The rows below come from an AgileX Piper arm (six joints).
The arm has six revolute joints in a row. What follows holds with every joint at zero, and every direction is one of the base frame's.
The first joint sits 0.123 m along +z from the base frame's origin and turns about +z.
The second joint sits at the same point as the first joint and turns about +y.
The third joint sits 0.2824 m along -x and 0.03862 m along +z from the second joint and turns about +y.
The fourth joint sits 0.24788 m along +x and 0.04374 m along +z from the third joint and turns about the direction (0.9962, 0, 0.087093).
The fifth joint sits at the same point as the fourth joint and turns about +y.
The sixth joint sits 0.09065 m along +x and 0.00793 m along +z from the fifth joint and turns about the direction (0.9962, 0, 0.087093).
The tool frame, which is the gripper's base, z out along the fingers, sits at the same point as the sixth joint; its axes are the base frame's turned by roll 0, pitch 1.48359 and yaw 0 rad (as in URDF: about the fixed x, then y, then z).
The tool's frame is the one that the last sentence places.
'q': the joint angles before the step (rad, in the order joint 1, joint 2, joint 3, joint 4, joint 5, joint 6). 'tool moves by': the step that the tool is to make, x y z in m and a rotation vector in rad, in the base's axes. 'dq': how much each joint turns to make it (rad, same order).
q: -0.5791, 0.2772, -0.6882, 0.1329, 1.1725, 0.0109
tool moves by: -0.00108, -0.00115, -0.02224, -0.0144, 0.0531, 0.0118
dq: 0.0001, -0.0370, 0.0818, -0.0185, -0.0045, -0.0326
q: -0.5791, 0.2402, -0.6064, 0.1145, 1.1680, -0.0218
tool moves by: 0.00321, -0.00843, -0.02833, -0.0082, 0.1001, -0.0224
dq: -0.0002, -0.0001, 0.1020, -0.0630, -0.0223, -0.0061
